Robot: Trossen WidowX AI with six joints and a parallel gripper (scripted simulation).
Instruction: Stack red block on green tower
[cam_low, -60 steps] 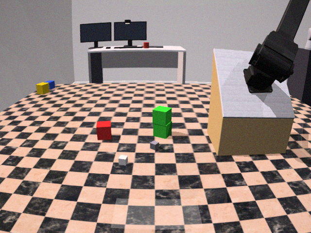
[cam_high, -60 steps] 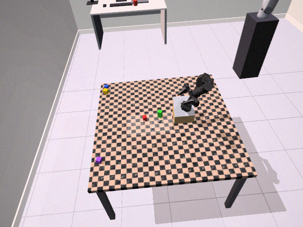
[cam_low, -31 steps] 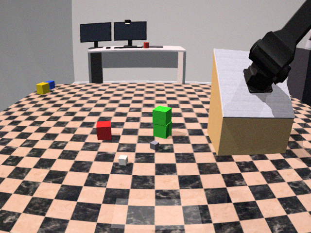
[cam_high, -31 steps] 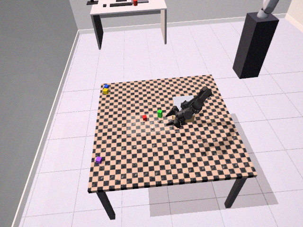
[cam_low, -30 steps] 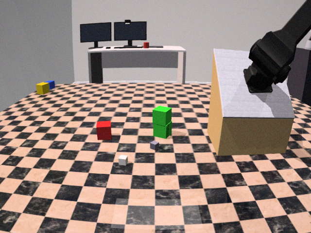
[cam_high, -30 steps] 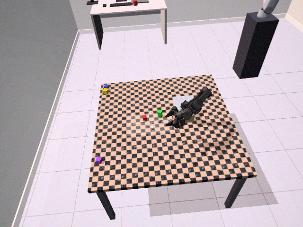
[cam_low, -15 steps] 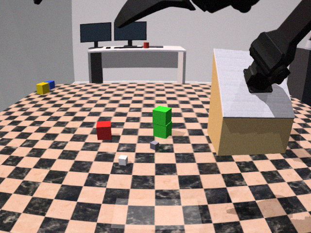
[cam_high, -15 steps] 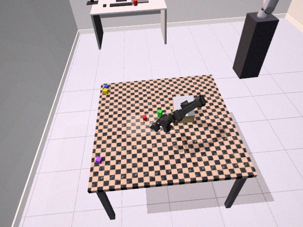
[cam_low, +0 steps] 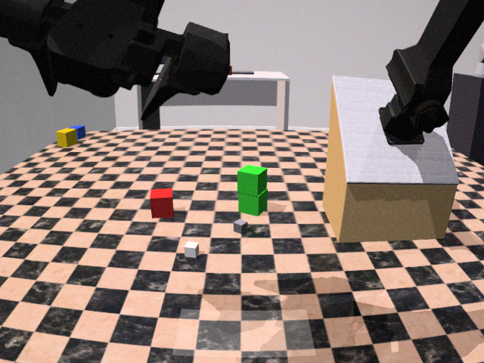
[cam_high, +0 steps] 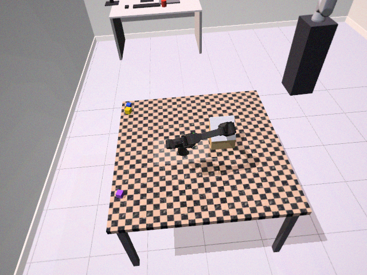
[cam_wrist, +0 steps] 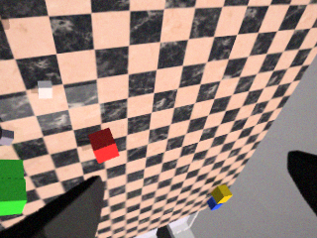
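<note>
The red block lies 10 mm behind my gripper tip, 220 mm to the right of it and 200 mm below it. From my gripper tip the other things lie so: purple block 410 mm ahead, 190 mm to the left, 200 mm below; then white cube 70 mm behind, 100 mm to the right, 210 mm below; then grey cube 140 mm behind, 160 mm to the right, 210 mm below.
</note>
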